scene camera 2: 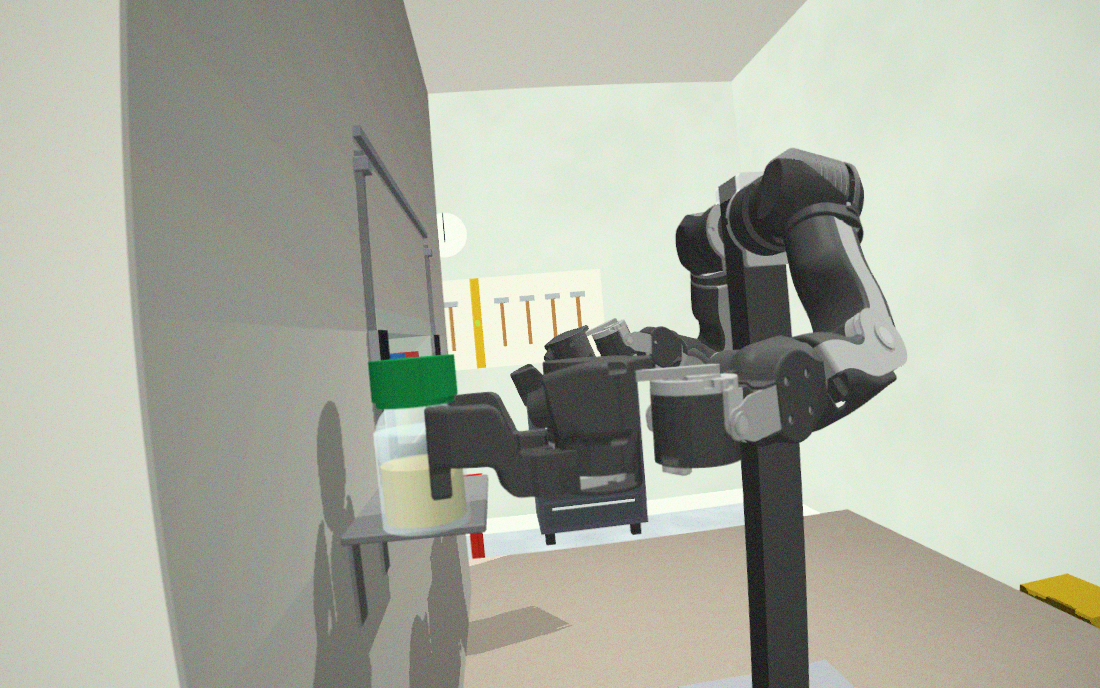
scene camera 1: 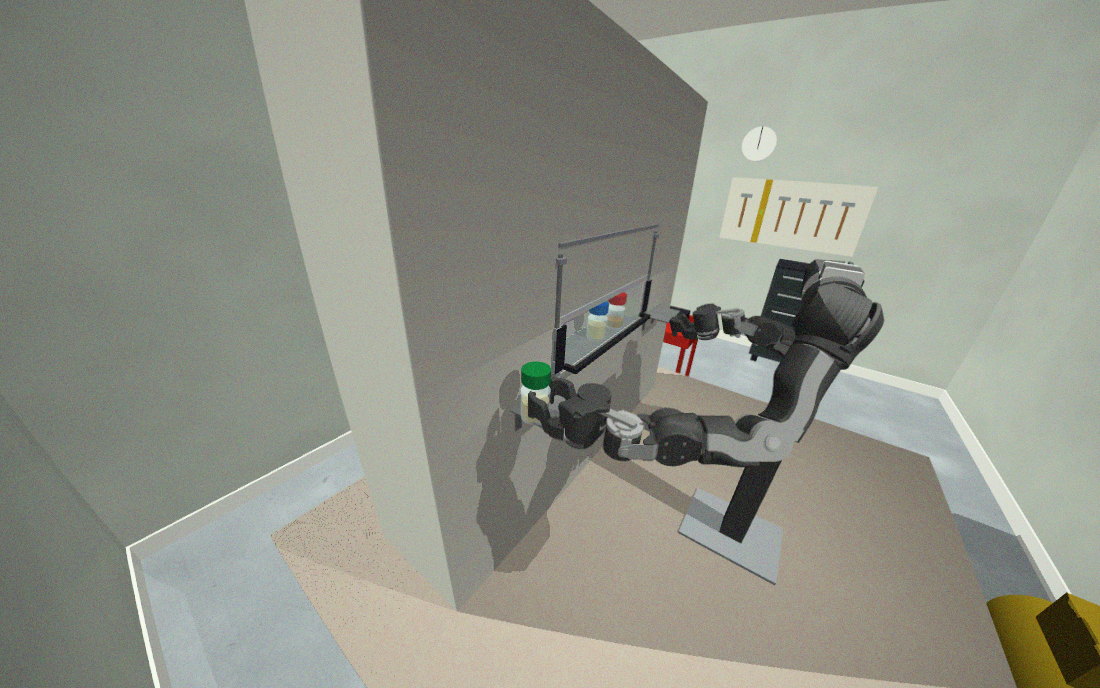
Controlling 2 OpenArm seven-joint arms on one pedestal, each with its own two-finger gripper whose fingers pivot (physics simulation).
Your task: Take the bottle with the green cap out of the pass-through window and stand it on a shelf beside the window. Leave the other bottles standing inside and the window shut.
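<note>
The green-capped bottle point(scene camera 1: 535, 375) point(scene camera 2: 412, 382) stands close to upright, its base at the grey shelf point(scene camera 2: 478, 504) beside the window; whether it bears fully on the shelf is hard to tell. My left gripper point(scene camera 1: 545, 400) point(scene camera 2: 431, 451) is shut on this bottle's body; its far finger is mostly hidden in scene camera 2. The pass-through window point(scene camera 1: 610, 346) has its black bar along the bottom of the opening and looks shut. Behind it stand a blue-capped bottle point(scene camera 1: 597, 326) and a red-capped bottle point(scene camera 1: 617, 313). My right gripper point(scene camera 1: 677, 322) is shut and empty, near the window's far side.
A small grey shelf point(scene camera 1: 660, 311) sits at the window's far side, close to my right gripper. The window's rail frame point(scene camera 1: 558, 292) point(scene camera 2: 366, 251) rises up the wall. A red stool point(scene camera 1: 681, 334) and a dark drawer cabinet point(scene camera 1: 783, 298) point(scene camera 2: 592, 515) stand behind.
</note>
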